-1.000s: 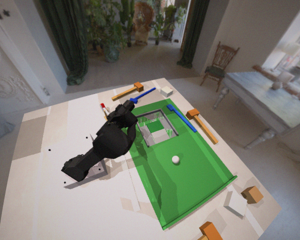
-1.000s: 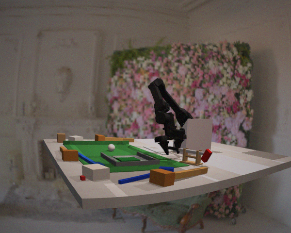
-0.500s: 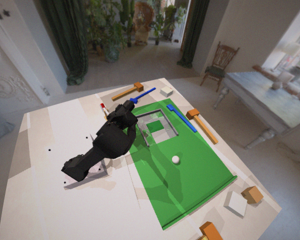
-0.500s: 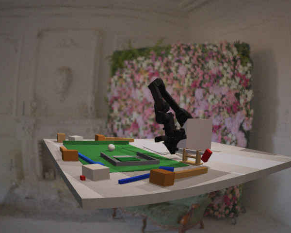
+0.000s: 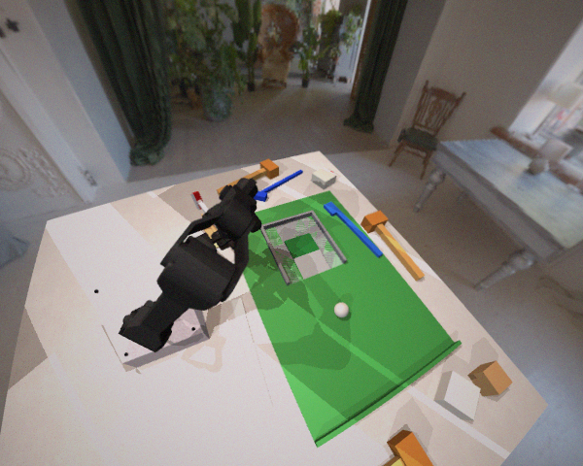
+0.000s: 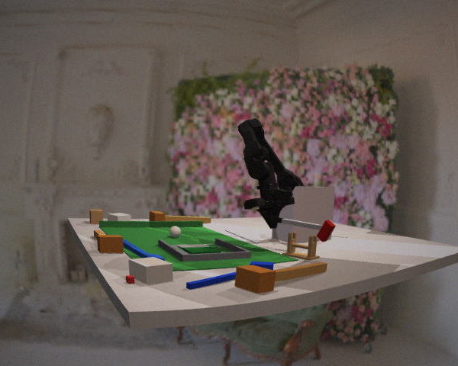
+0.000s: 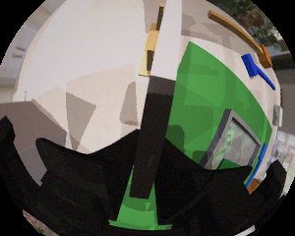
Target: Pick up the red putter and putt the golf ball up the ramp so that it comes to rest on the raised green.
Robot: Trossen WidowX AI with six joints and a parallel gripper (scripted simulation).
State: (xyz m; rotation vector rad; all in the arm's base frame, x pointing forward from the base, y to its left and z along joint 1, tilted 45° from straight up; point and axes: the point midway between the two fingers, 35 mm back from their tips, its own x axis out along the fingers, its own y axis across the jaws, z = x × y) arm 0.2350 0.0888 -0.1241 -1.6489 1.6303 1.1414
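Right now the wooden stand is 30 mm behind my gripper tip, 130 mm to the left of it and 40 mm below it. The rest, counted from my gripper tip: green mat (250 mm ahead, 200 mm to the right, 80 mm below); white golf ball (220 mm ahead, 320 mm to the right, 50 mm below).
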